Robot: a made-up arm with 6 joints.
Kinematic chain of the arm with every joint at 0, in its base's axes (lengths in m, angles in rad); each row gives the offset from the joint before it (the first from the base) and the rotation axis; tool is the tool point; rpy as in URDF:
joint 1: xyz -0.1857 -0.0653 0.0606 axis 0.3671 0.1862 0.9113
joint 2: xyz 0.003 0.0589 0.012 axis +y
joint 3: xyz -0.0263 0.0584 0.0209 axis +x
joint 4: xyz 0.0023 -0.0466 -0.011 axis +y
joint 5: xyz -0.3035 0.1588 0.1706 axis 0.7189 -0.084 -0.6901
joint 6: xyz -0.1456 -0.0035 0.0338 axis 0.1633 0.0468 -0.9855
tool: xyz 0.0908 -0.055 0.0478 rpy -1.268 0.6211 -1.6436
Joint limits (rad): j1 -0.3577..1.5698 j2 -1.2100..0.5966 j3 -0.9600..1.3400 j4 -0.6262..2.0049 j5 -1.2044..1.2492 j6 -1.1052..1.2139
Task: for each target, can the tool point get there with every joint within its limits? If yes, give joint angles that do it. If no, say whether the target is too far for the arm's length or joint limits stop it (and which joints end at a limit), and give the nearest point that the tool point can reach.
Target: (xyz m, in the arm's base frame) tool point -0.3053 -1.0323 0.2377
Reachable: no: too far | nearest point -0.2968 -0.6446 0.1979 | short by 0.390 m
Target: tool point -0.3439 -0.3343 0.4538
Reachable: yes | joints 1.0236 0.2102 0.1571 -0.1030 -0.9613 0.4801
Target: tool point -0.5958 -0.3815 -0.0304
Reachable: yes | joints 1.0102 -0.6186 0.6494 -0.0775 0.9502 0.6001
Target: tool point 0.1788 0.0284 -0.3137
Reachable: no: joint limits stop it (at a limit: joint 2, joint 3, joint 4, joint 6) | nearest point 0.1768 0.0391 -0.1546 | short by 0.160 m
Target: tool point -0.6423 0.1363 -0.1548
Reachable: yes | joints 0.0475 -0.8220 -0.5674 -0.0865 0.1190 0.8096
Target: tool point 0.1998 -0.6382 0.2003
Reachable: no: joint limits stop it (at a limit: joint 1, joint 3, joint 5, joint 6) | nearest point 0.0864 -0.5072 0.1886 | short by 0.174 m
